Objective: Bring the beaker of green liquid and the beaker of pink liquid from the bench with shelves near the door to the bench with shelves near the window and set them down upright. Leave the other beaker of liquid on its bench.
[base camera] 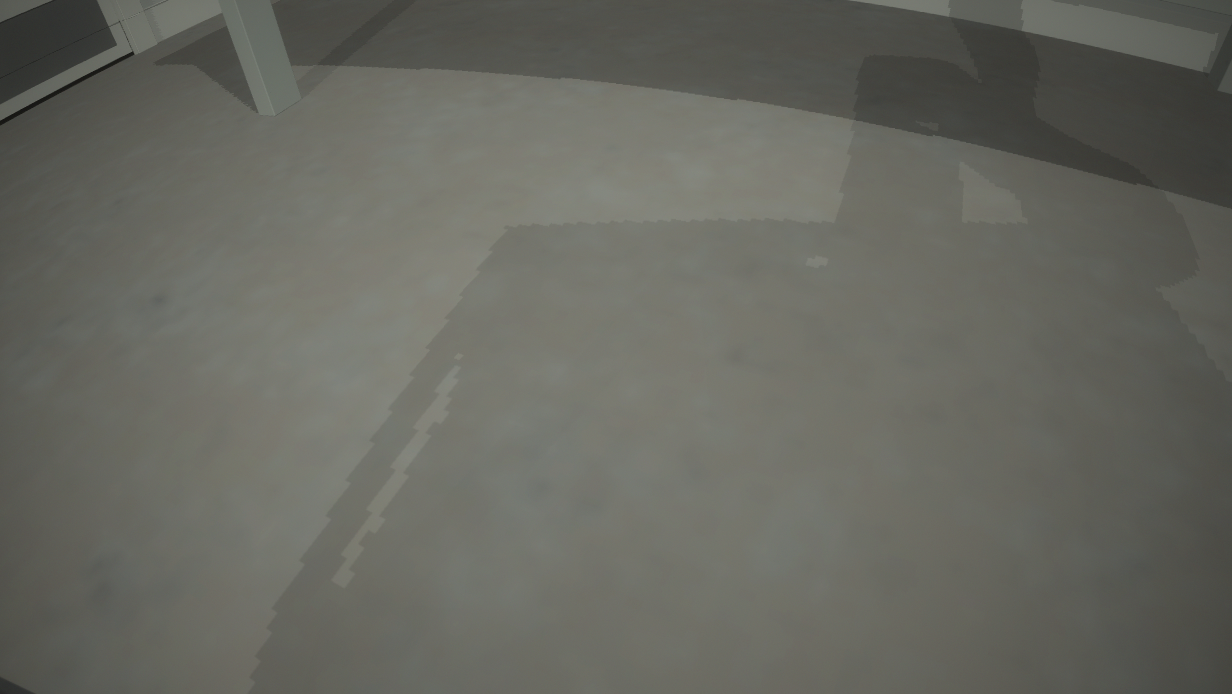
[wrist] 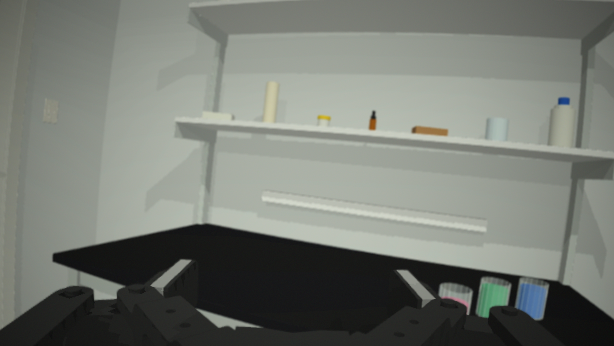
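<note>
In the wrist view three beakers stand upright in a row at the right end of a black bench top. The beaker of pink liquid is leftmost, its lower part hidden behind my right finger. The beaker of green liquid is in the middle. The beaker of blue liquid is rightmost. My gripper is open and empty, with the beakers beyond it and to its right. The beakers do not show in the base camera view.
Above the bench a shelf holds a cream cylinder, a brown block and a blue-capped bottle. A white rail is on the wall. In the base camera view a pale leg stands at upper left.
</note>
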